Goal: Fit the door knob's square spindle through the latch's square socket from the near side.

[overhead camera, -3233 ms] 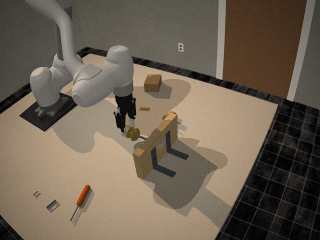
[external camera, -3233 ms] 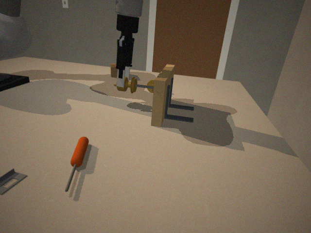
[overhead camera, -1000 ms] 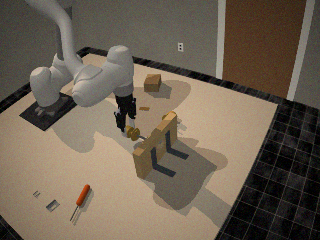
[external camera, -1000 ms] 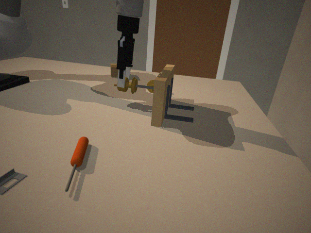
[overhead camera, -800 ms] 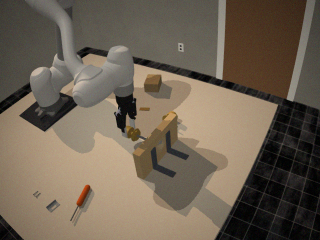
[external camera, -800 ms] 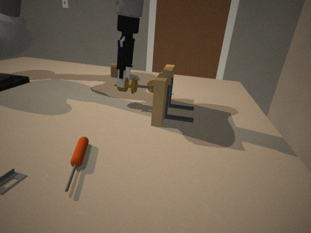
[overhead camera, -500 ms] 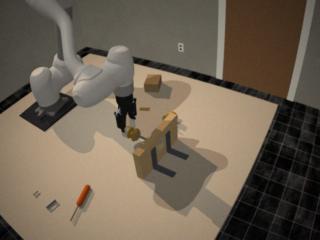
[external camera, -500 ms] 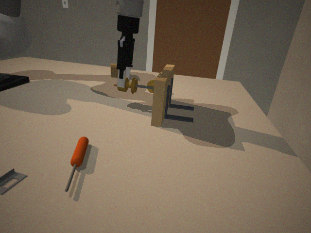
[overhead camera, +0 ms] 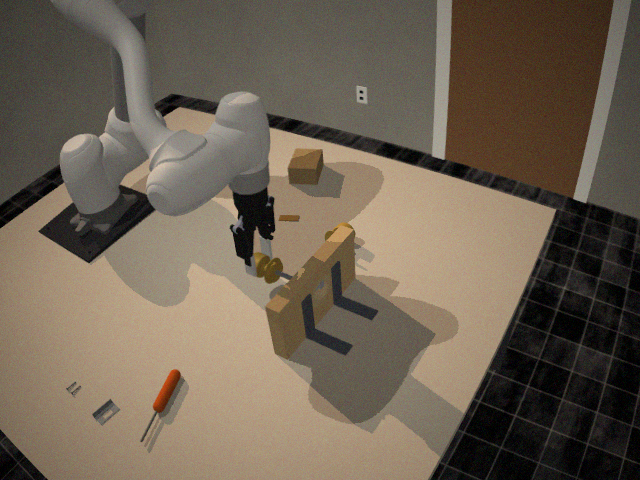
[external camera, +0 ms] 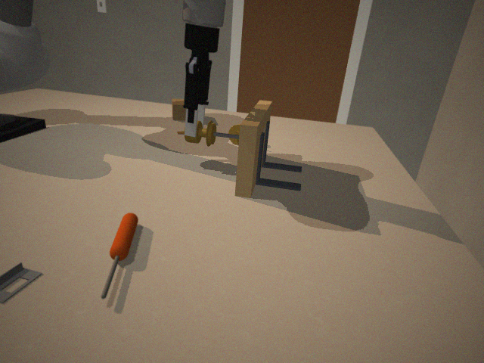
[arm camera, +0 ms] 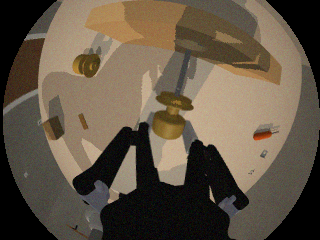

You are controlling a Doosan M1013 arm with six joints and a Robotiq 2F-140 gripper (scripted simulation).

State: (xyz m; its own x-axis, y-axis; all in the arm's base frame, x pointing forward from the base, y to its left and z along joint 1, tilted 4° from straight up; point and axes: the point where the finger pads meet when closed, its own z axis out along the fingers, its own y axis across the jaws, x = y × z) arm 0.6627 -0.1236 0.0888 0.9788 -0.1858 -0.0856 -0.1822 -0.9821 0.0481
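My hand is 150 mm short of the latch socket, 30 mm to the left of it and 30 mm above it. Round my hand: brass round piece: 220 mm to the left, 120 mm ahead, 90 mm below; then upright wooden board: 150 mm ahead, 30 mm to the right, 30 mm below; then brass door knob: 40 mm ahead, 30 mm below, 10 mm to the right.
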